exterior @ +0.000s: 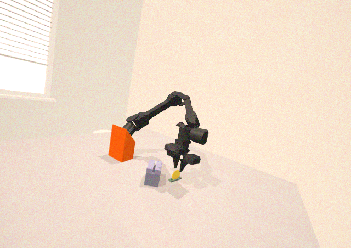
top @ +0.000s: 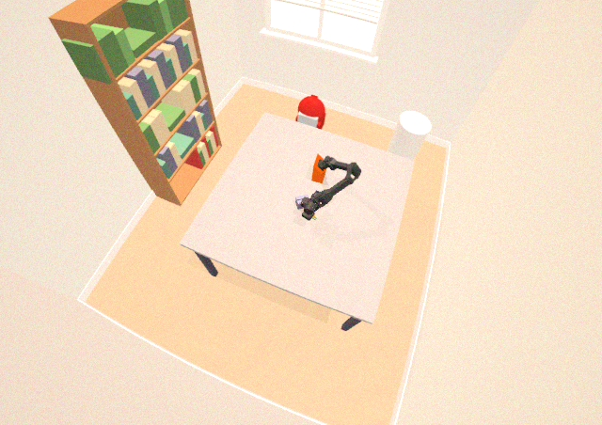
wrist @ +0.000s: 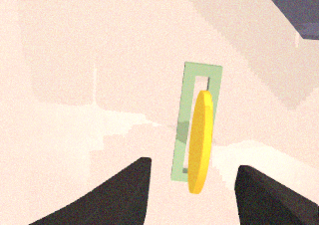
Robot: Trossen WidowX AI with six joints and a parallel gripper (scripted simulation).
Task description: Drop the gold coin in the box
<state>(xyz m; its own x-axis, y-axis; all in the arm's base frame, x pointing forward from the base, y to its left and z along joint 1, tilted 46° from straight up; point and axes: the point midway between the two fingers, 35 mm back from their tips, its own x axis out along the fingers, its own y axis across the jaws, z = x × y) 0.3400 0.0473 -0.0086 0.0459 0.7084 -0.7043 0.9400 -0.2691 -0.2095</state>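
Right now my gripper tip is 3 cm above the gold coin.
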